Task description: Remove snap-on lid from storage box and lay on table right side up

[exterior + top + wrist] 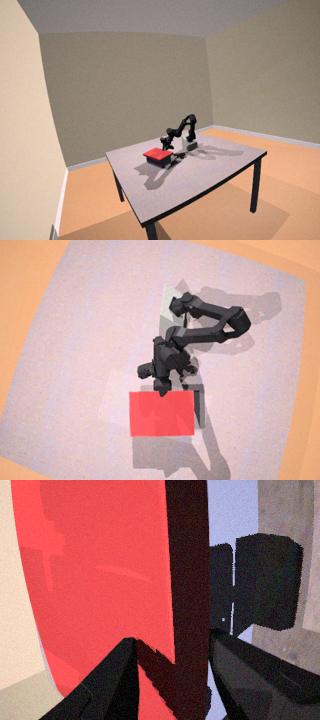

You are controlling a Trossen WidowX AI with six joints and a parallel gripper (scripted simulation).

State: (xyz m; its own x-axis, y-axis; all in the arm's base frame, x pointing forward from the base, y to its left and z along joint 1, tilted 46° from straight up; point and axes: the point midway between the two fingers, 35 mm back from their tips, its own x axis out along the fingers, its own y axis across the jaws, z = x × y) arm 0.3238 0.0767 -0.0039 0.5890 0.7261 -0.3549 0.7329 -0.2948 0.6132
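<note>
My gripper tip is now 7 cm short of the red lid and 3 cm to the right of it. Also, from my gripper tip: storage box (7 cm ahead, 3 cm to the left, 4 cm below).
</note>
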